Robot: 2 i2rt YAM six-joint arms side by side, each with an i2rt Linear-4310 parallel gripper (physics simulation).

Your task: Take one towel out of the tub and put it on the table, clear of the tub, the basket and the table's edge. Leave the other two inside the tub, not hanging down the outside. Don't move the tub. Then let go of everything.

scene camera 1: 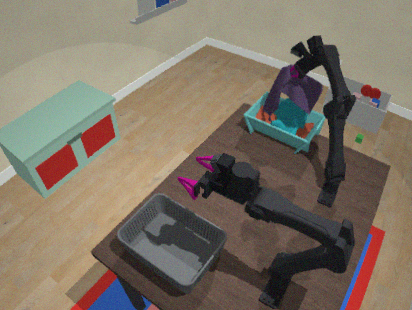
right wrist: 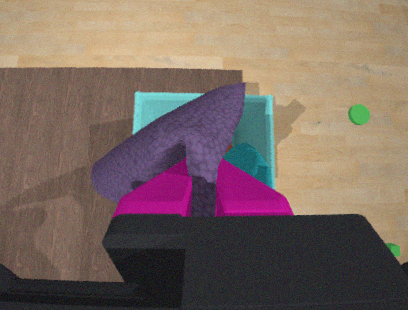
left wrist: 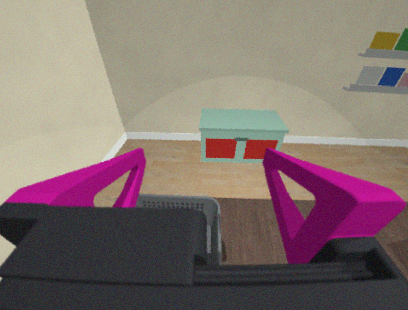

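My right gripper (scene camera 1: pixel 295 73) (right wrist: pixel 203 154) is shut on a bunched part of the purple towel (scene camera 1: pixel 305 91) (right wrist: pixel 205 117) and holds it above the turquoise tub (scene camera 1: pixel 280 134) (right wrist: pixel 272 120). The towel hangs in folds; in the right wrist view one fold reaches out past the tub's left side. Whether its lowest parts touch the tub is hard to tell. A teal towel (scene camera 1: pixel 291 115) (right wrist: pixel 247 161) and an orange towel (scene camera 1: pixel 265 116) lie in the tub, partly hidden by the purple one. My left gripper (scene camera 1: pixel 188 168) (left wrist: pixel 204 154) is open and empty, above the table (scene camera 1: pixel 280 172) (left wrist: pixel 250 220) (right wrist: pixel 45 120).
A grey basket (scene camera 1: pixel 170 277) (left wrist: pixel 172 204) stands at the near left end of the table. The tub stands by the far end, close to the table's edge. A green cabinet (scene camera 1: pixel 60 112) (left wrist: pixel 242 120) and a small green block (scene camera 1: pixel 359 138) are on the floor.
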